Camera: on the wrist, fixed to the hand. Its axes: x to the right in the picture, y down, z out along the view.
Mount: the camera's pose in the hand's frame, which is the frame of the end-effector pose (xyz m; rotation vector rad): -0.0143 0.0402 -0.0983 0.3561 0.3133 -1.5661
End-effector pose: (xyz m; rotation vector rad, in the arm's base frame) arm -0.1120 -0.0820 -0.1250 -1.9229 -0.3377 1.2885
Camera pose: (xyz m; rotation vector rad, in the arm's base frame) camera -0.0406 -0.1619 -0.1269 -0.9433 -1.0546 -0.0236
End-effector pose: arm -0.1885 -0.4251 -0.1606 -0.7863 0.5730 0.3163
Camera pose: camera -0.2547 -0.4716 -0.2309 -0.7315 0.1556 -1.3286
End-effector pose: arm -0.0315 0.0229 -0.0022 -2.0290 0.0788 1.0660
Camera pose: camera 0.0079 -0.0757 0.0120 -1.2623 -0.9287 -0.2573
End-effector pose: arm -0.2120 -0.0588 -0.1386 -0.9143 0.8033 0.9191
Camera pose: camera -0.2717 -0.1393 -0.1766 -1.0308 0.2715 -0.7212
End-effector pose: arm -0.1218 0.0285 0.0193 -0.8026 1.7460 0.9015
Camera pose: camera -0.1958 -0.0335 0.0658 -1.6646 0.9190 -0.5871
